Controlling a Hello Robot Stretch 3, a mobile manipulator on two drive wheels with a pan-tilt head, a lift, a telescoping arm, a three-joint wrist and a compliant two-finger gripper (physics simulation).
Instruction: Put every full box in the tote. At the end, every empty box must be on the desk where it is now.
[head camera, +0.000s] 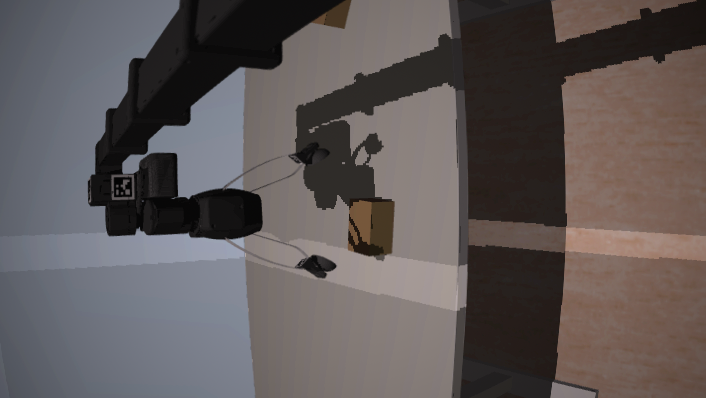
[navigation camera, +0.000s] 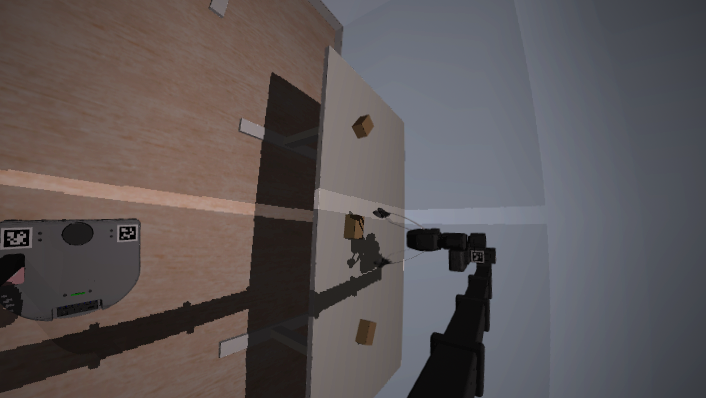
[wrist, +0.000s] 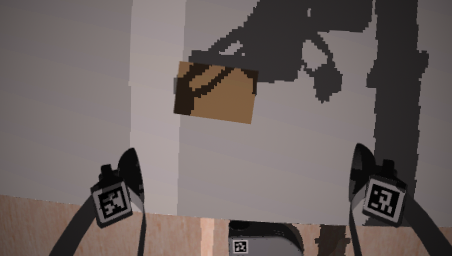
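A brown box stands on the pale desk, partly in the shadow of the arm. My gripper is open and empty above the desk, with its fingers wide apart. In the wrist view the box lies beyond the fingertips, left of the middle between them. A second brown box stands near one end of the desk. A third brown box stands toward the other end. Whether the boxes are full or empty cannot be told. The tote does not show.
My extended arm reaches over the desk. My base stands on the wooden floor in front of the desk. White desk feet stick out on the floor. A wall rises behind the desk.
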